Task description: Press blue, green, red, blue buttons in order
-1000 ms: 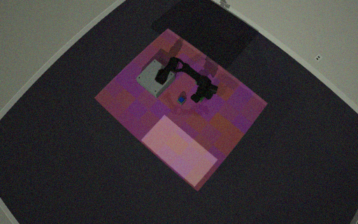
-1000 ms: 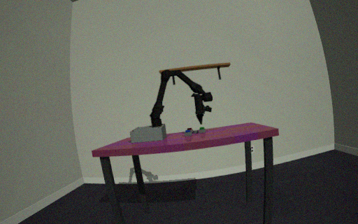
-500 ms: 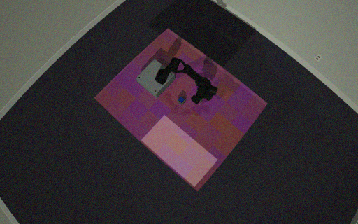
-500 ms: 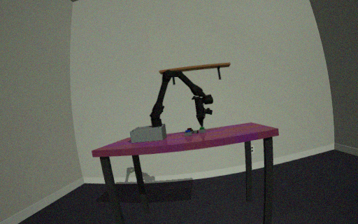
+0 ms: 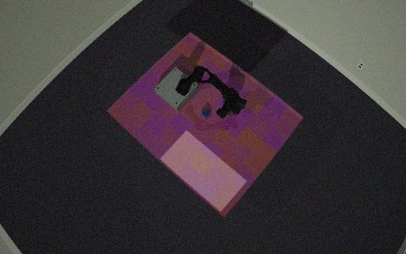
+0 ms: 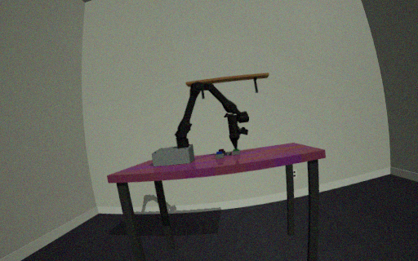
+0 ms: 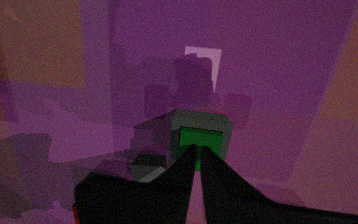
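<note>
My gripper tip is now 10 mm above the green button. From my gripper tip the other things lie so: blue button 110 mm behind, 100 mm to the right.
</note>
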